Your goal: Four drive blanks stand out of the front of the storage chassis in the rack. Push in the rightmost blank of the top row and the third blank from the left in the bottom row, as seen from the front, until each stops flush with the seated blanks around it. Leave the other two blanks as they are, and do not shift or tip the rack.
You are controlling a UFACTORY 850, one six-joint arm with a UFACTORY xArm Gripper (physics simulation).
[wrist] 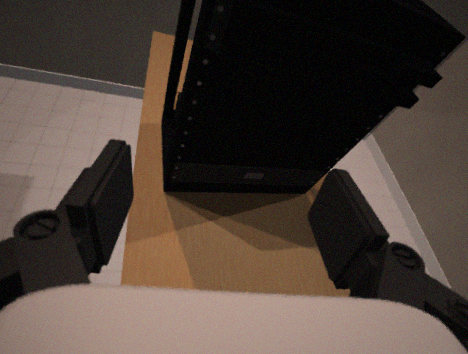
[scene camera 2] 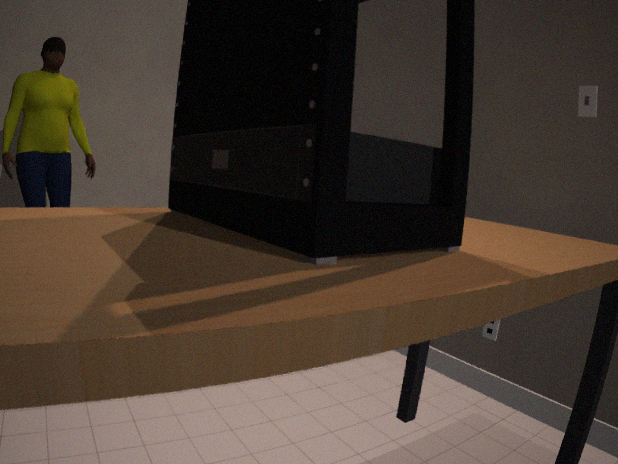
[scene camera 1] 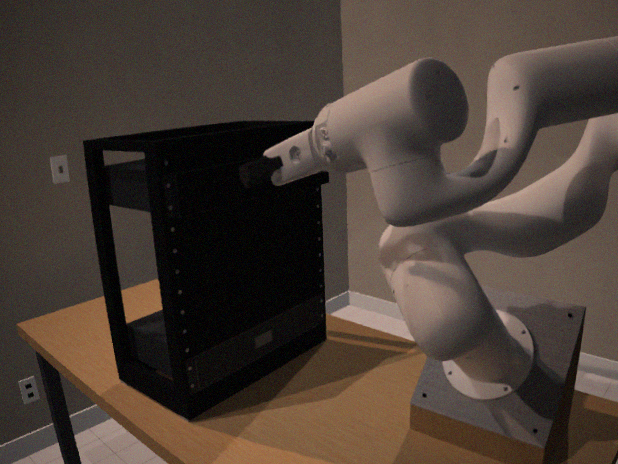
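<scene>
The black rack (scene camera 1: 162, 240) (scene camera 2: 332, 150) (wrist: 172, 130) stands upright on the table. The storage chassis shows its side (scene camera 1: 130, 187) through the rack's open flank, high up. Its front is nearly black, so single blanks and rows cannot be made out there. Two dark blocks stick out at the rack's right edge in the wrist view, an upper block (wrist: 431, 78) and a lower block (wrist: 409, 99). In scene camera 1 one dark block (scene camera 1: 324, 177) shows below the wrist. My gripper (scene camera 1: 260, 171) (wrist: 229, 181) is open and empty, before the rack's upper front; contact cannot be told.
A dark panel (scene camera 1: 225, 351) (scene camera 2: 260, 167) (wrist: 212, 173) with a pale label closes the rack's bottom. The wooden table (scene camera 1: 320, 400) (scene camera 2: 200, 350) (wrist: 150, 250) carries the rack. The arm's grey base plate (scene camera 1: 470, 420) is at the right. A person (scene camera 2: 45, 110) stands beyond the table.
</scene>
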